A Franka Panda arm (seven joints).
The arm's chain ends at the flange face. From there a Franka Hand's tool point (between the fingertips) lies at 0.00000 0.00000 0.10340 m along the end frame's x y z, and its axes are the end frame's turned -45 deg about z.
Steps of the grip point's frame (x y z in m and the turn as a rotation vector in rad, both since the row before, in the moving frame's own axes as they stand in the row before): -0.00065 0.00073 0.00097 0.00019 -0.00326 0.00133; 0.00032 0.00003 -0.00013 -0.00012 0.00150 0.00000; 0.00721 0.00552 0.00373 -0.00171 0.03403 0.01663; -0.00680 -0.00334 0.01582 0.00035 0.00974 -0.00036; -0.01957 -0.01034 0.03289 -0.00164 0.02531 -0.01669; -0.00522 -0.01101 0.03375 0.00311 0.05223 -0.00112; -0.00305 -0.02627 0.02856 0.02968 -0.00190 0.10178
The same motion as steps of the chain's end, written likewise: 0.00031 0.00075 0.00097 -0.00217 -0.00244 0.00133; 0.00013 -0.00010 -0.00013 0.00098 0.00115 0.00000; 0.00637 0.00115 0.00379 0.02285 0.02527 0.01663; -0.00786 0.00318 0.01582 0.00713 0.00664 -0.00036; -0.02311 0.00827 0.03292 0.01674 0.01906 -0.01669; -0.01506 -0.00005 0.03389 0.03913 0.03473 -0.00112; -0.01853 -0.01427 0.02861 0.01964 -0.02233 0.10178
